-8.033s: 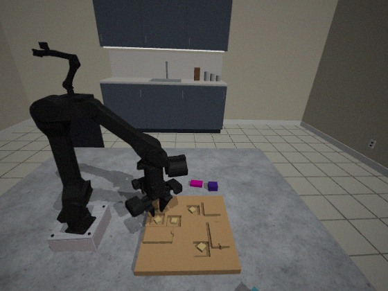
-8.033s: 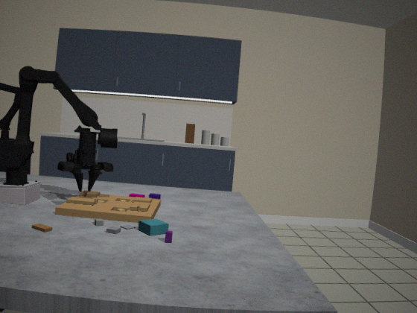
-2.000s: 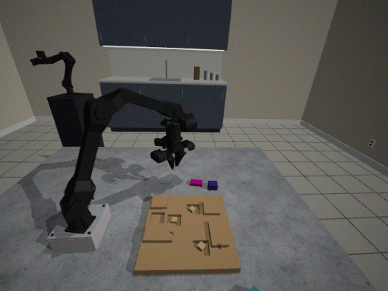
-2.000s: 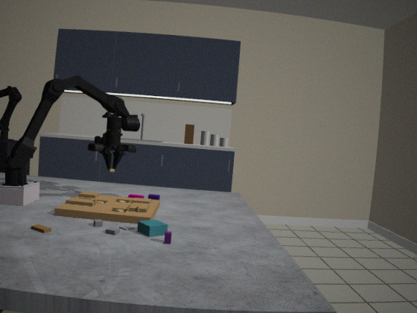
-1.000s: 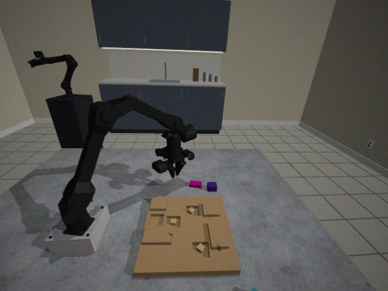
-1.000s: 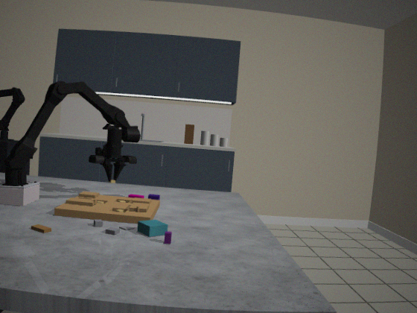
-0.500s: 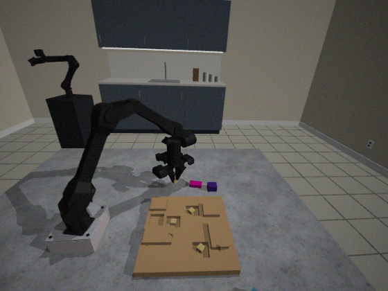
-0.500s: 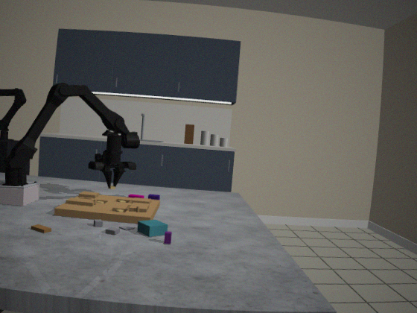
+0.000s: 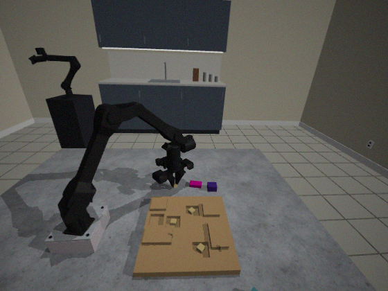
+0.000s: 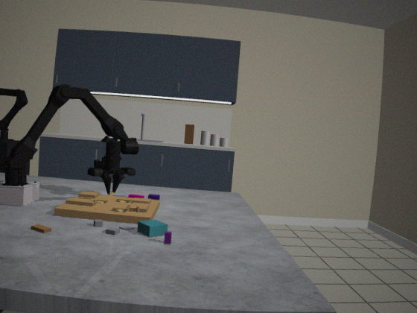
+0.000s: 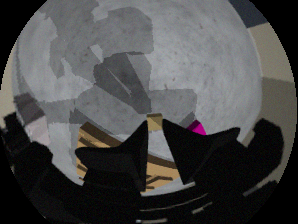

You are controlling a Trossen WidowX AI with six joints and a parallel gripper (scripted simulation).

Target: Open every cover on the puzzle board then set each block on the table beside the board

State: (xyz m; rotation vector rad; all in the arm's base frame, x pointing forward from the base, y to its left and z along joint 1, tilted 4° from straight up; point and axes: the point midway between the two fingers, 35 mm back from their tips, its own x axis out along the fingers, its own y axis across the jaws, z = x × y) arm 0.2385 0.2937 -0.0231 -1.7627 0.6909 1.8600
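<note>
Right now the tan puzzle board is 20 cm to the right of my gripper tip and 8 cm ahead of it. From my gripper tip the other things lie so: purple block: 17 cm ahead, 2 cm to the left; then magenta block: 9 cm ahead, 4 cm to the left, 1 cm below; then teal block: 42 cm to the right, 29 cm ahead.
</note>
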